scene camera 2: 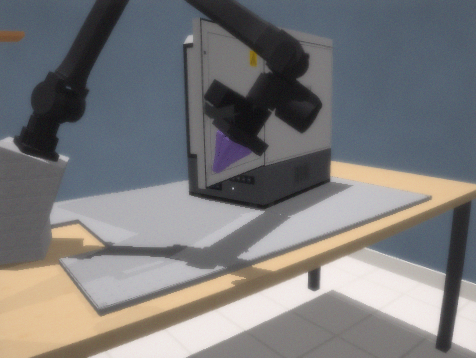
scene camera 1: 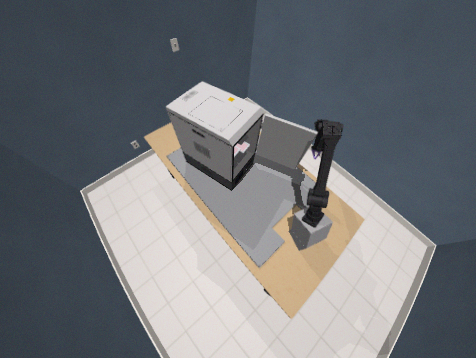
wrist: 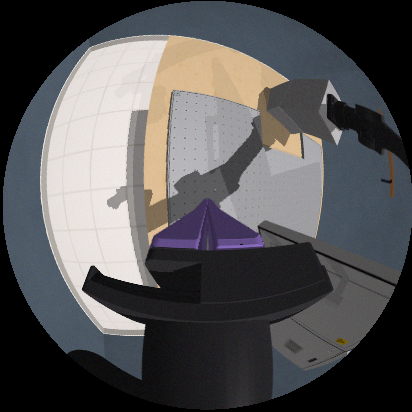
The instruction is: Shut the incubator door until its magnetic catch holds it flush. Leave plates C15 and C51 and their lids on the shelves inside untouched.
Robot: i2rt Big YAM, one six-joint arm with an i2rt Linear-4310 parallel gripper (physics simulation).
Labels:
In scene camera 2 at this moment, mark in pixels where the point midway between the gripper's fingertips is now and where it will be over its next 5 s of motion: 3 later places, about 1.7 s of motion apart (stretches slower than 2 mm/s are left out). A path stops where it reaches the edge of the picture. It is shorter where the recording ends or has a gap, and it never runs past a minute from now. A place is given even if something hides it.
My gripper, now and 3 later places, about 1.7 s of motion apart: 215, 172; 241, 182; 217, 170; 194, 155

